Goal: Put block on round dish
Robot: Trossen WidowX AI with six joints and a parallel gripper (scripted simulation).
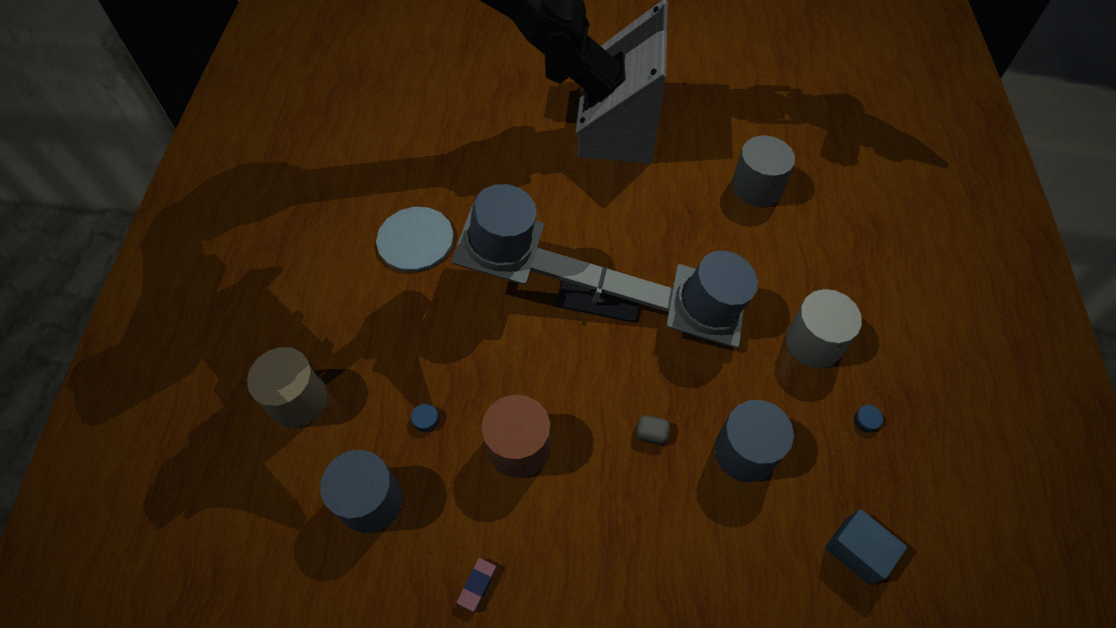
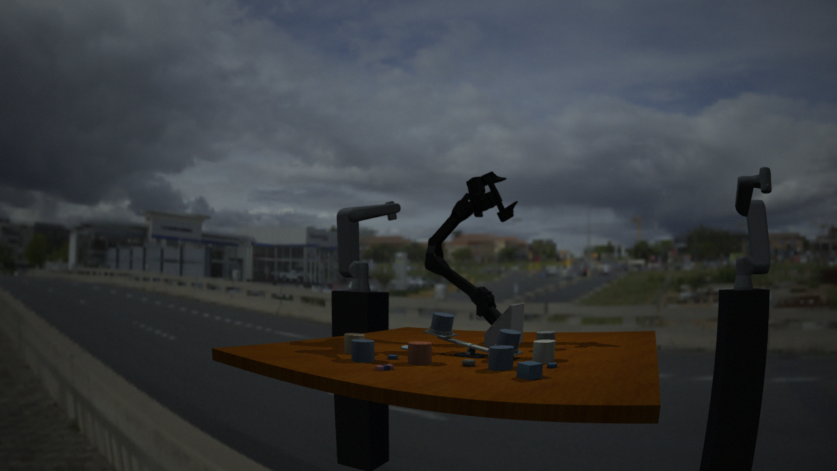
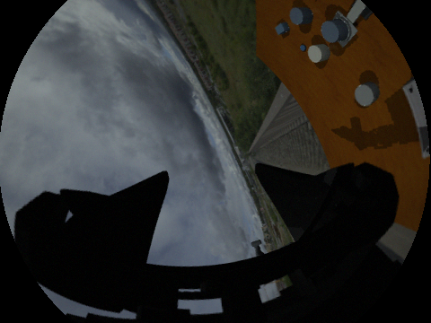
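My gripper tip is 53 cm above the grey block, 22 cm short of it and 5 cm to the right of it. Round my gripper tip: beige cup: 54 cm below, 45 cm to the right, 33 cm ahead; then grey pebble: 56 cm below, 37 cm ahead, 2 cm to the right; then round dish: 57 cm below, 32 cm to the right, 11 cm ahead.
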